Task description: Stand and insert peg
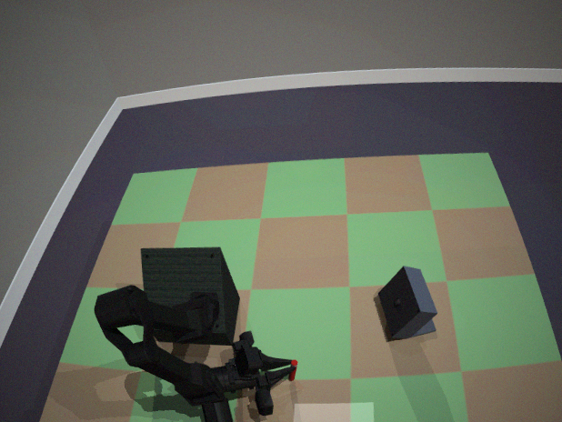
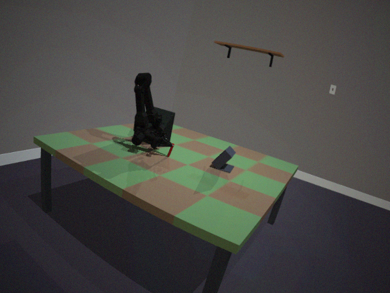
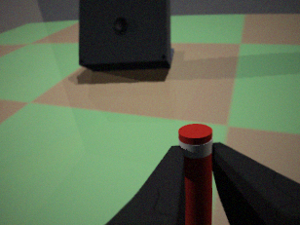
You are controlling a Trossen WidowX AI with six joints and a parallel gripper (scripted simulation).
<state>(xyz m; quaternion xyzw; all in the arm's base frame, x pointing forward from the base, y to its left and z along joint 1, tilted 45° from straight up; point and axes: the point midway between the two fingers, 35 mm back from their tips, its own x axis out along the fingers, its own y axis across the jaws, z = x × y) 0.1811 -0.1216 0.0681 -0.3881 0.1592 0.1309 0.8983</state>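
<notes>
Now: the red peg 10 mm below my gripper tip. From my gripper tip the other things lie so: dark sloped panel 250 mm ahead, 160 mm to the left, 10 mm below.
</notes>
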